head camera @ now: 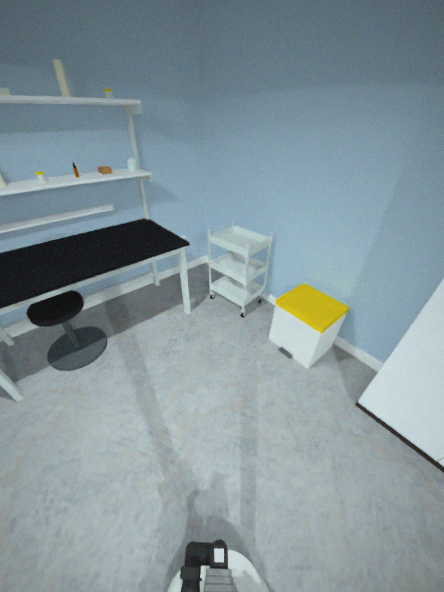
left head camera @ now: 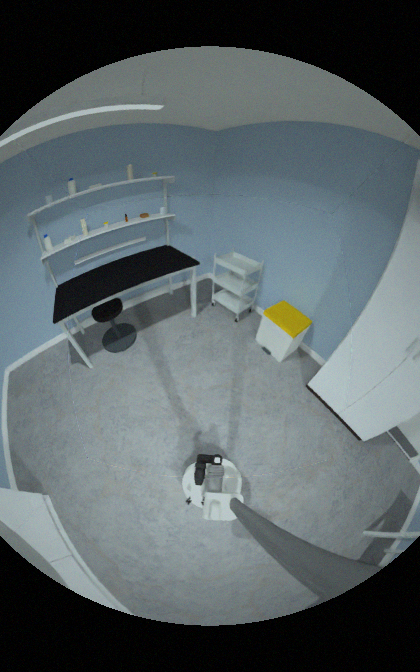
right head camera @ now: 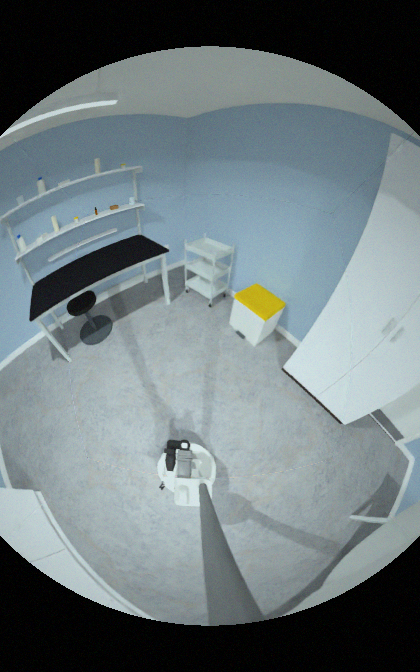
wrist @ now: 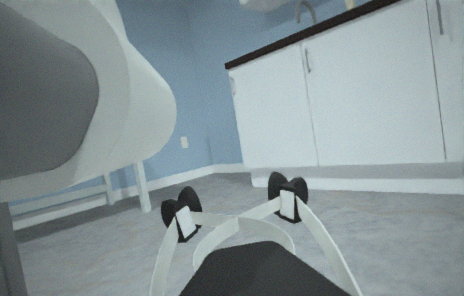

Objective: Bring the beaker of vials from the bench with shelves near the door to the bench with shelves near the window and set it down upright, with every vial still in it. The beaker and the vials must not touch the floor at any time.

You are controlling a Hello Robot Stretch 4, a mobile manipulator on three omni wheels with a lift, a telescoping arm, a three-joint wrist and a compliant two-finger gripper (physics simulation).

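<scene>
A bench with shelves shows at the left in the head camera view [head camera: 75, 260], the left head view [left head camera: 125, 275] and the right head view [right head camera: 95, 265]. It has a black top, and bottles and small jars stand on its shelves. I cannot tell whether it is the one near the door or near the window. A small pale vessel [head camera: 131, 164] [left head camera: 163, 211] [right head camera: 132, 200] stands at the right end of its lower shelf; no vials can be made out in it. The beaker of vials does not show on the black top. My gripper [wrist: 233, 196] is open and empty, held above the floor by the base.
A black stool [head camera: 55, 307] [left head camera: 107, 310] stands at the bench. Right of it are a white cart [head camera: 242, 240], a yellow-lidded bin [head camera: 312, 306] [right head camera: 260, 301] and a tall white cabinet [head camera: 415, 375] [left head camera: 360, 370]. White base cabinets [wrist: 370, 105] show in the wrist view.
</scene>
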